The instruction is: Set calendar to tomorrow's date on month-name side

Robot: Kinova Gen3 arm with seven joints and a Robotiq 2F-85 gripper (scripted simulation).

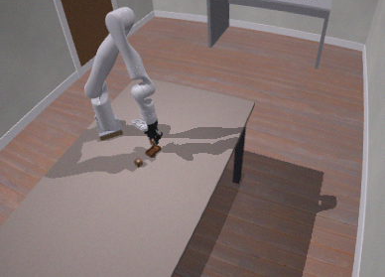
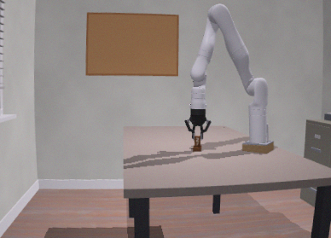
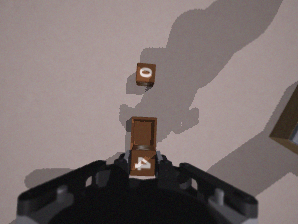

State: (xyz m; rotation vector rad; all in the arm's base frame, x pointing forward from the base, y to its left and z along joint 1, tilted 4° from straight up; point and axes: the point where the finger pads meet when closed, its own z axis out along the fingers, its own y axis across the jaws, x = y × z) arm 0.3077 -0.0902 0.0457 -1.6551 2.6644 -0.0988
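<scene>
The digit cube lies 1 cm below my hand. Round my hand: brown number cube 5 cm behind, 11 cm to the right, 6 cm below; brown calendar tray 1 cm behind, 1 cm to the right, 6 cm below.
</scene>
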